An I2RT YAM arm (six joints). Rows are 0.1 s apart.
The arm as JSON. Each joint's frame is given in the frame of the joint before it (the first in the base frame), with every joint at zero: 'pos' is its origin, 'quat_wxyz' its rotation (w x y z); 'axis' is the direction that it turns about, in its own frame. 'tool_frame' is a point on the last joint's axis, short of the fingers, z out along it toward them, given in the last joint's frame.
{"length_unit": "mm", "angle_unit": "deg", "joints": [
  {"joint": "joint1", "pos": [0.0, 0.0, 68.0], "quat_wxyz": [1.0, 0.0, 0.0, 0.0], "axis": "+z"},
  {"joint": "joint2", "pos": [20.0, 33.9, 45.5], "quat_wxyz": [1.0, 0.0, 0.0, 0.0], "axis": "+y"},
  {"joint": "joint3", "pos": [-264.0, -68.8, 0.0], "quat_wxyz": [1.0, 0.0, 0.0, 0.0], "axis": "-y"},
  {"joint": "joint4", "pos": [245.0, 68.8, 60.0], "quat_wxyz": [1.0, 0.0, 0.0, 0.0], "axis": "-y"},
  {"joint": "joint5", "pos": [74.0, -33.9, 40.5], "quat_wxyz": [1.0, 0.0, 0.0, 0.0], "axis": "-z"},
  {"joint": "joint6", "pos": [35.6, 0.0, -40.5], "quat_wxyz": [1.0, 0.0, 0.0, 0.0], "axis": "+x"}
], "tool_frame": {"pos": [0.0, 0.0, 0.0], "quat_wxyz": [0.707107, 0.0, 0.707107, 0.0]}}
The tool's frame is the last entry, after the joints.
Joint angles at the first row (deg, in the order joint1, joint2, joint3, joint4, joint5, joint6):
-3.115, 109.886, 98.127, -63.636, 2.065, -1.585
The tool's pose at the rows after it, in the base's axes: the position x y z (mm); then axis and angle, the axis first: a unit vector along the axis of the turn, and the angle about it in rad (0 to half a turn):
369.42, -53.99, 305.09, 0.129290, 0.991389, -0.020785, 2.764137
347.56, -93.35, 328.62, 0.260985, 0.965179, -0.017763, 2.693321
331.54, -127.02, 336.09, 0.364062, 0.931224, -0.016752, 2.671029
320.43, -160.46, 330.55, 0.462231, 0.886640, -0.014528, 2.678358
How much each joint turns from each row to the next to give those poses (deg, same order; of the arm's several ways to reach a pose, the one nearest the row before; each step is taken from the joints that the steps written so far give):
-5.005, -5.990, 0.478, 0.591, -0.021, 7.934
-6.710, -3.869, 0.000, 0.153, 0.022, 8.612
-5.924, -1.266, 0.002, -0.001, 0.021, 6.491
-5.639, 0.655, -0.437, 0.656, 0.000, 6.732

